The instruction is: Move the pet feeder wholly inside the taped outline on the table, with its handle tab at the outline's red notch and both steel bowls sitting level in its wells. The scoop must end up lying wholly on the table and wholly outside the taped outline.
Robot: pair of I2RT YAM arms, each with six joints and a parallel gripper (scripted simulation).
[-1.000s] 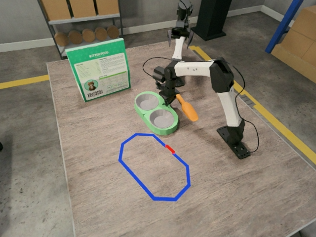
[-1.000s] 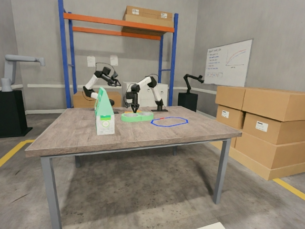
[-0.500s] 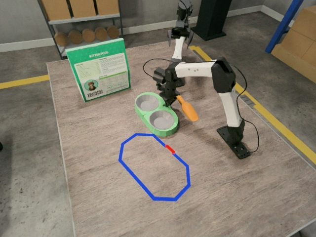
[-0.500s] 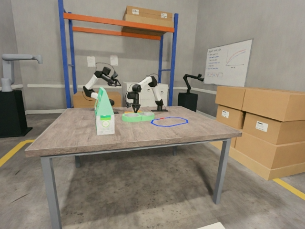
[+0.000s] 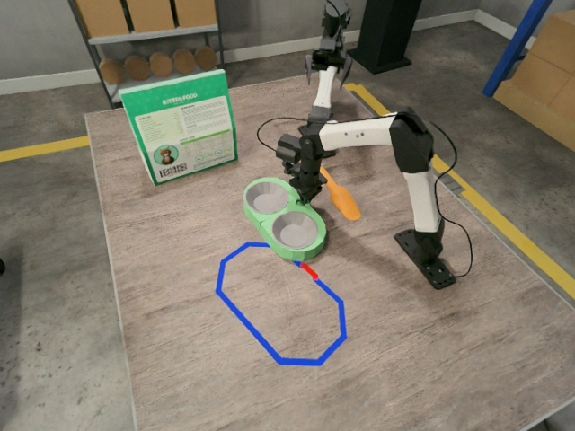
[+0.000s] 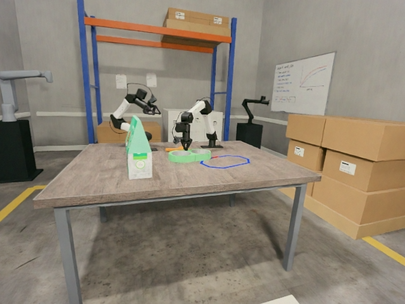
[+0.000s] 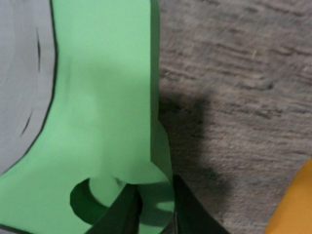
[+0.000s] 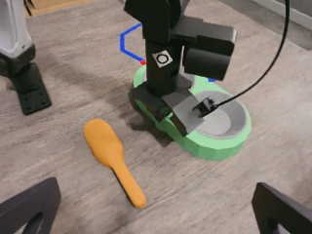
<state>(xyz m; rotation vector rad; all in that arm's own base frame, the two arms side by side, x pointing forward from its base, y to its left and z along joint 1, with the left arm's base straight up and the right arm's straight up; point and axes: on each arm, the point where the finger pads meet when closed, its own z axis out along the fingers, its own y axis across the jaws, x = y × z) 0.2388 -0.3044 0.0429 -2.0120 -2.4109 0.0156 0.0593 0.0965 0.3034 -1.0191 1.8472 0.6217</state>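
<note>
My left gripper is now 21 cm short of the blue taped outline, 24 cm to the right of it and 4 cm above it. Round my left hand: orange scoop: 13 cm behind, 1 cm to the left, 2 cm below.
</note>
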